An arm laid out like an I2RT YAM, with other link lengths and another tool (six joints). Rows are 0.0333 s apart.
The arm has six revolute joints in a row. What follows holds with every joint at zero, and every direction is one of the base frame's. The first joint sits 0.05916 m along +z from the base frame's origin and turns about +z. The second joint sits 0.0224 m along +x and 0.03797 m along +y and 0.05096 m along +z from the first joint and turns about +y. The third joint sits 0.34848 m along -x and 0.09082 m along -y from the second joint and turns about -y. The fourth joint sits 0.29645 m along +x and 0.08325 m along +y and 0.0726 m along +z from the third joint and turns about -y. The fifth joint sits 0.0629 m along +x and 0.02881 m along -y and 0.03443 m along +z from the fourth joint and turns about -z. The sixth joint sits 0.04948 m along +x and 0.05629 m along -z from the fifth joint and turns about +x. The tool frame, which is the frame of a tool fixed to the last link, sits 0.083 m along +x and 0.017 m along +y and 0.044 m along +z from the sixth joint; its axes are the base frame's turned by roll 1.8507, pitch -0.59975 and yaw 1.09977 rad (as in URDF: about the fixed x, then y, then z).
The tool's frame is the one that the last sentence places.
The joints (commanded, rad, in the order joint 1, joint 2, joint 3, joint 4, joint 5, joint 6), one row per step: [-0.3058, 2.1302, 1.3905, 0.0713, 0.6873, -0.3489]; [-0.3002, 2.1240, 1.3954, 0.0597, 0.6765, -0.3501]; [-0.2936, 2.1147, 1.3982, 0.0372, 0.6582, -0.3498]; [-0.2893, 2.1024, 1.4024, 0.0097, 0.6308, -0.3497]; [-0.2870, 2.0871, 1.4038, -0.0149, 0.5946, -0.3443]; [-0.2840, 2.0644, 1.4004, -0.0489, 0.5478, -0.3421]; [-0.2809, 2.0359, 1.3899, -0.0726, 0.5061, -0.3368]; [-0.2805, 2.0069, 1.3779, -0.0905, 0.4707, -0.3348]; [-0.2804, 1.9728, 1.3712, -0.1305, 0.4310, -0.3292]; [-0.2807, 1.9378, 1.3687, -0.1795, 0.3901, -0.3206]
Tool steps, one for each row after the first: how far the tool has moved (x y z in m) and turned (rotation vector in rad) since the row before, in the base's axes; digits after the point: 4 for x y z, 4 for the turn. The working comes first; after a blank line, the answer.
Tool pose at each row, in the base's axes (x y z in m, rotation vector in rad; the steps are taken from these numbers as rounded here): [0.5821, -0.2451, 0.1554, 1.9423, 0.3786, -0.1943]; [0.5841, -0.2406, 0.1590, 1.9450, 0.3933, -0.1832]; [0.5850, -0.2342, 0.1617, 1.9539, 0.4199, -0.1737]; [0.5856, -0.2280, 0.1657, 1.9669, 0.4514, -0.1591]; [0.5857, -0.2219, 0.1708, 1.9861, 0.4805, -0.1334]; [0.5837, -0.2132, 0.1764, 2.0095, 0.5254, -0.1064]; [0.5801, -0.2047, 0.1842, 2.0297, 0.5579, -0.0738]; [0.5754, -0.1983, 0.1925, 2.0445, 0.5831, -0.0448]; [0.5688, -0.1911, 0.2026, 2.0673, 0.6152, -0.0215]; [0.5615, -0.1838, 0.2135, 2.0943, 0.6472, 0.0003]

[0.0020, 0.0045, 0.0036, 0.0061, -0.0006, 0.0146]; [0.0009, 0.0064, 0.0027, 0.0141, 0.0064, 0.0208]; [0.0006, 0.0062, 0.0040, 0.0197, 0.0055, 0.0255]; [0.0001, 0.0061, 0.0051, 0.0269, -0.0029, 0.0273]; [-0.0020, 0.0087, 0.0056, 0.0343, 0.0040, 0.0374]; [-0.0036, 0.0085, 0.0078, 0.0304, -0.0057, 0.0315]; [-0.0047, 0.0064, 0.0083, 0.0237, -0.0069, 0.0259]; [-0.0066, 0.0072, 0.0101, 0.0318, 0.0015, 0.0264]; [-0.0073, 0.0073, 0.0109, 0.0357, 0.0033, 0.0246]
